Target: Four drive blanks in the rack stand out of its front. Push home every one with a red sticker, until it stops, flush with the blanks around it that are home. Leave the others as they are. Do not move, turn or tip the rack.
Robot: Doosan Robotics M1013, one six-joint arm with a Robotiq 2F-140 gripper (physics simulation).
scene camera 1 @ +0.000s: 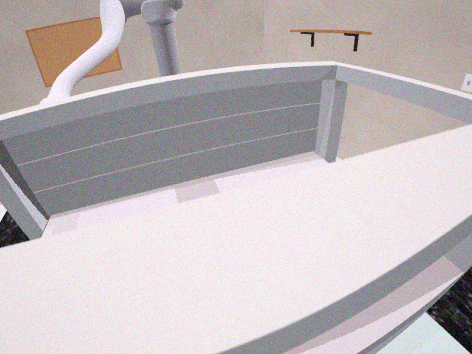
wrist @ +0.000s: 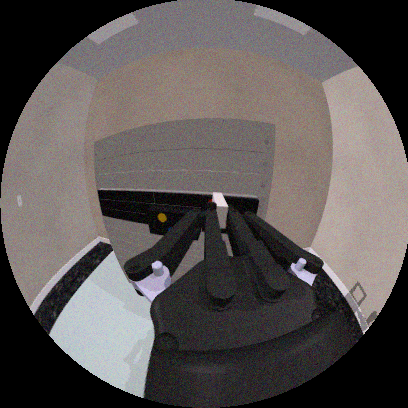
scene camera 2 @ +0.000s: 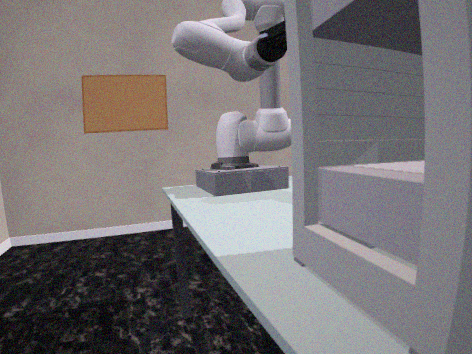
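Note:
The grey rack [scene camera 1: 336, 120] [scene camera 2: 442, 200] [wrist: 185, 137] stands upright, with black blanks across its front in the wrist view. A blank with a yellow sticker [wrist: 162, 217] stands out. Right below that is a sliver of a blue sticker [wrist: 170, 230], mostly covered by a finger linkage. A red sticker [wrist: 210, 201] shows as a sliver beside the fingertips; the other red sticker does not show. My gripper [wrist: 215, 200] is shut and empty, its tips in front of the blank with the red sticker. Contact cannot be told. In scene camera 2 the rack's post hides the fingertips.
The arm's grey base block [scene camera 2: 240, 181] stands on the pale table [scene camera 2: 240, 225] [wrist: 95, 320], to the left of the rack in scene camera 2. The rack's side posts and top rim stand between that camera and the gripper. An orange board [scene camera 1: 75, 52] [scene camera 2: 125, 104] hangs on the wall.

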